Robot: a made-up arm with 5 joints. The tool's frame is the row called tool.
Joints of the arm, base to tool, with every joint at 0 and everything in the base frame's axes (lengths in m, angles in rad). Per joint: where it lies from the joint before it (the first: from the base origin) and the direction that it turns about. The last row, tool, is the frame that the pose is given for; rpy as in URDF.
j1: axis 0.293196 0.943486 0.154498 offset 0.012 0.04 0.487
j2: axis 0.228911 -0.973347 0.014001 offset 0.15 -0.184 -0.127
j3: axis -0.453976 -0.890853 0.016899 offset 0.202 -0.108 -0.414
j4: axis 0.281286 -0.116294 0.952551 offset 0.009 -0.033 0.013
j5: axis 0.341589 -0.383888 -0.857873 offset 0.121 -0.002 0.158
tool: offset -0.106 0.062 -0.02 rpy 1.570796 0 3.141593
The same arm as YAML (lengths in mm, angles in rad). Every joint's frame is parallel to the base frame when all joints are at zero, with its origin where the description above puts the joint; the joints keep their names.
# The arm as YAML. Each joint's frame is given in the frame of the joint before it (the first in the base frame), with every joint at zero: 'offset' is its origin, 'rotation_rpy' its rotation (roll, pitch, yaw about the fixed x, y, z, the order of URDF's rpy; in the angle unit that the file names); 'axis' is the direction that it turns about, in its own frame. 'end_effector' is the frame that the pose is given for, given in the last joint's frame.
length_unit: mm
angle_unit: rad
chain:
  - id: j1
    offset: [12.0, 40.0, 487.0]
    rotation_rpy: [0.0, 0.0, 0.0]
    axis: [0.293196, 0.943486, 0.154498]
  - id: j2
    offset: [150.0, -184.0, -127.0]
    rotation_rpy: [0.0, 0.0, 0.0]
    axis: [0.228911, -0.973347, 0.014001]
  - id: j3
    offset: [202.0, -108.0, -414.0]
    rotation_rpy: [0.0, 0.0, 0.0]
    axis: [-0.453976, -0.890853, 0.016899]
  - id: j4
    offset: [9.0, -33.0, 13.0]
    rotation_rpy: [0.0, 0.0, 0.0]
    axis: [0.281286, -0.116294, 0.952551]
  - id: j5
    offset: [121.0, -2.0, 158.0]
    rotation_rpy: [0.0, 0.0, 0.0]
    axis: [0.341589, -0.383888, -0.857873]
end_effector:
  offset: [-106.0, 62.0, -20.0]
  rotation_rpy: [1.5708, 0.0, -3.1416]

